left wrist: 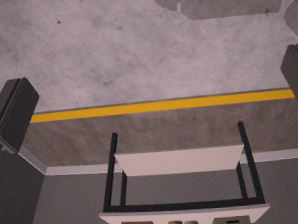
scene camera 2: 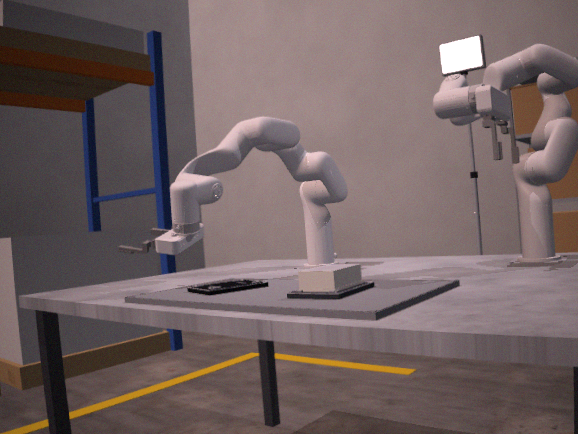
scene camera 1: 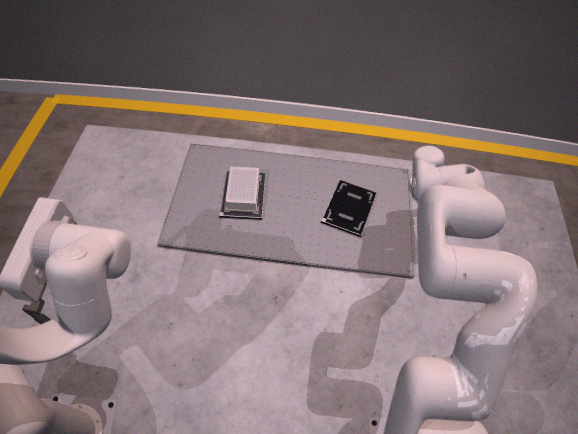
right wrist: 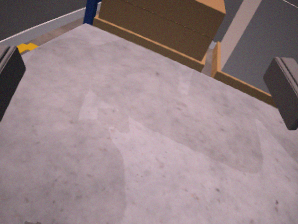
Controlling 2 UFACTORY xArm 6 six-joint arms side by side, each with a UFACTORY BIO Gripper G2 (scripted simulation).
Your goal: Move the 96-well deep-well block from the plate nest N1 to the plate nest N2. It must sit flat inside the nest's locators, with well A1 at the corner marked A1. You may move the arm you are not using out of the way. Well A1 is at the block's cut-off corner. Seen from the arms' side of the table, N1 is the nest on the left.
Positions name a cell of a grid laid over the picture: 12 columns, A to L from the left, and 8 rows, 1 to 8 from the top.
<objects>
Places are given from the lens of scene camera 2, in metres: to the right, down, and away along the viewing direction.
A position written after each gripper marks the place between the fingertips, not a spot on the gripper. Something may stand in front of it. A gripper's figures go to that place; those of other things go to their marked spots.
left gripper (scene camera 2: K3): 0.55, -0.14, 1.31
right gripper (scene camera 2: C5): -0.44, 0.07, 1.52
</objects>
